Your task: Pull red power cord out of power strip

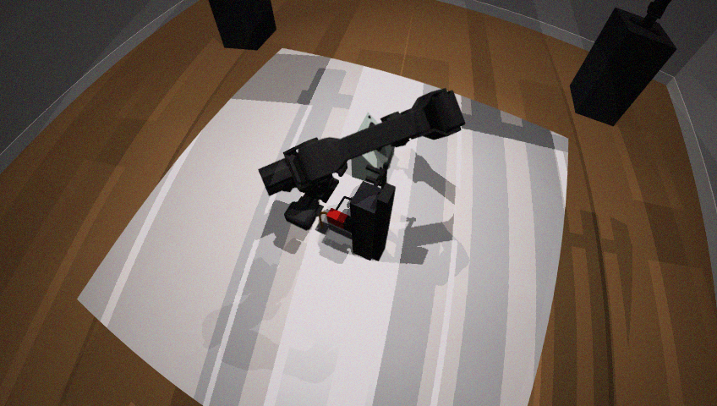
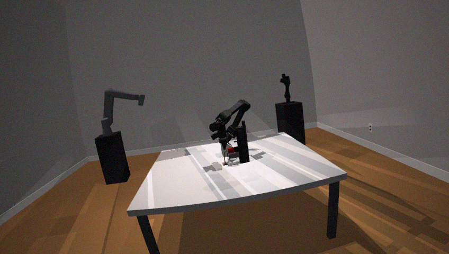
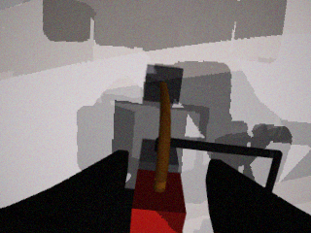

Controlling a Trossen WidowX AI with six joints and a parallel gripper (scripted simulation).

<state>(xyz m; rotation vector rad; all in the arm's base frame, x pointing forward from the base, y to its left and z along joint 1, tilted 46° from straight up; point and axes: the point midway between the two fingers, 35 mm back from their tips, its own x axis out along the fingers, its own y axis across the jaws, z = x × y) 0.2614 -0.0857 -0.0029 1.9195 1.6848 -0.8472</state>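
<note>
My gripper tip is now 10 mm short of the red plug, 60 mm to the right of it and 10 mm above it.
</note>
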